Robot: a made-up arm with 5 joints.
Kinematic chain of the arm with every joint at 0, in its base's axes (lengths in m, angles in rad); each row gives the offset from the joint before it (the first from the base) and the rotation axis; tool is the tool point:
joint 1: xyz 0 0 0.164 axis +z
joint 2: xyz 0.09 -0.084 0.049 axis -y
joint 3: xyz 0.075 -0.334 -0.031 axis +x
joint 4: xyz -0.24 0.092 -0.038 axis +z
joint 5: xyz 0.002 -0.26 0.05 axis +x
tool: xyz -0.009 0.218 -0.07
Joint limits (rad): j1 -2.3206..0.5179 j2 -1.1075..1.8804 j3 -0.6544..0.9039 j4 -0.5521..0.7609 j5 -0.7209..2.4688
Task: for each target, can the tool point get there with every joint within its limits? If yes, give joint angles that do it. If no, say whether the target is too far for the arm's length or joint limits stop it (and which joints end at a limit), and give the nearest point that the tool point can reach.
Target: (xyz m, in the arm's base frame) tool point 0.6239 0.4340 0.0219
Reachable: no: joint limits stop it (at a limit: joint 1, joint 2, joint 4, joint 5) | nearest point 0.4296 -0.0938 0.0308 | short by 0.562 m
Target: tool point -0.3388 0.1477 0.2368
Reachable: yes | joints -1.7395 -0.3921 -0.1368 -0.0723 0.2272
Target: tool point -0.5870 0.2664 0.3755
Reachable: yes | joints -2.0487 -0.4812 0.4940 0.2093 1.7219
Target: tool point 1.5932 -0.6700 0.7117
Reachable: no: too far | nearest point 0.5387 -0.4401 0.4281 | short by 1.116 m
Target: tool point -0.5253 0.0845 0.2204
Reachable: yes | joints -1.5741 0.9561 0.4259 0.5985 1.3143
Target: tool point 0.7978 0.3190 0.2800
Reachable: no: joint limits stop it (at a limit: joint 1, joint 2, joint 5) | nearest point 0.4641 -0.1314 0.1176 | short by 0.584 m
